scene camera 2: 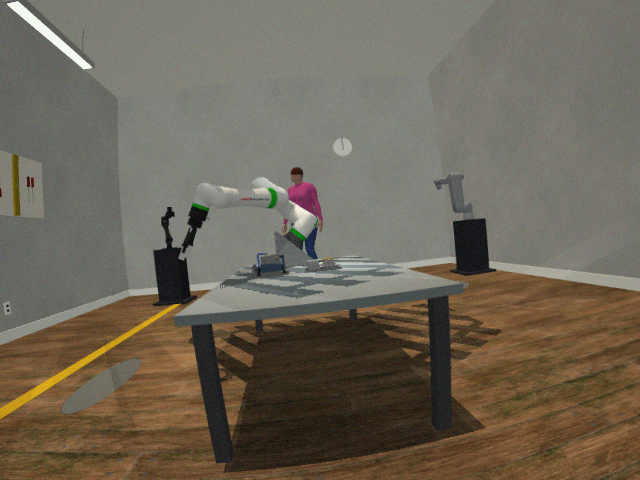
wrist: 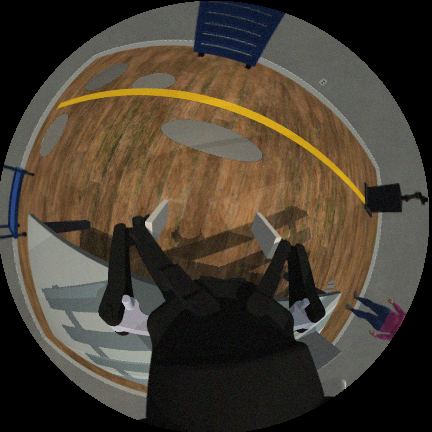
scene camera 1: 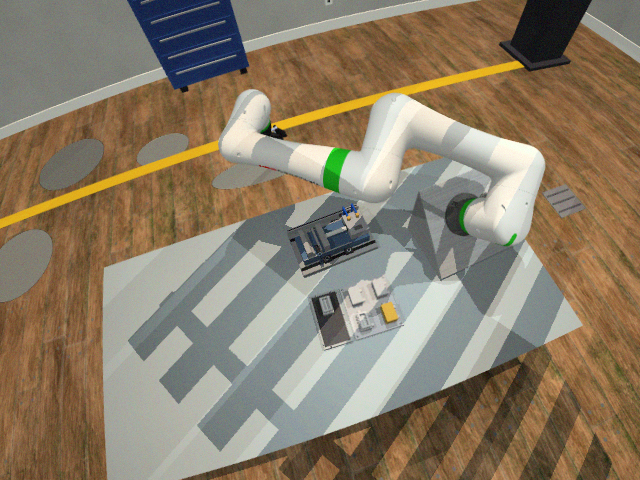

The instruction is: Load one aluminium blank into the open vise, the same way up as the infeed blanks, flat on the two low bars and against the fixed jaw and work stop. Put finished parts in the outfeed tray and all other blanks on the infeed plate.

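Places are measured from the arm's base along level axes (x ahead, y left, z up), in metres.
Where they show: gripper, fingertip midpoint: [scene camera 2: 183, 258] [wrist: 211, 215]; arm's base, link origin: [scene camera 2: 291, 243] [scene camera 1: 463, 214].
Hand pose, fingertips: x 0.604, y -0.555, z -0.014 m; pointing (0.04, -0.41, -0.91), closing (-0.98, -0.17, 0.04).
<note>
Things, the pixels of their top centre, and the offset from my fingertips.
- blue vise, top centre: [scene camera 1: 330, 229] [scene camera 2: 268, 255] 0.153 m back, 0.437 m left, 0.033 m down
- light infeed plate, top centre: [scene camera 1: 370, 306] 0.206 m back, 0.722 m left, 0.124 m down
- grey part, top centre: [scene camera 1: 326, 303] 0.060 m back, 0.676 m left, 0.091 m down
My gripper [wrist: 211, 215] [scene camera 2: 184, 253] is open and empty, tilted down beyond the table's edge, with wooden floor behind its fingers in the wrist view. In scene camera 1 the arm mostly hides it. The blue vise [scene camera 1: 338, 238] [scene camera 2: 271, 264] stands on the table, well away from the gripper; whether a blank lies in it is too small to tell. The light infeed plate [scene camera 1: 379, 328] carries grey blocks [scene camera 1: 356, 295] [scene camera 1: 379, 286] [scene camera 1: 364, 321] and a yellow block [scene camera 1: 388, 312] [scene camera 2: 327, 259]. The adjoining dark-floored tray [scene camera 1: 333, 328], apparently the outfeed tray, holds one grey part [scene camera 1: 326, 304].
The arm's wedge-shaped grey base [scene camera 1: 439, 248] [scene camera 2: 289, 251] stands on the table [scene camera 1: 155, 413] [scene camera 2: 330, 304] near the vise. A blue drawer cabinet [scene camera 1: 193, 38] [wrist: 235, 30] stands by the wall. A person [scene camera 2: 305, 198] [wrist: 387, 320] stands beyond the table. Black pedestals [scene camera 2: 172, 273] [scene camera 2: 470, 245] stand farther off.
</note>
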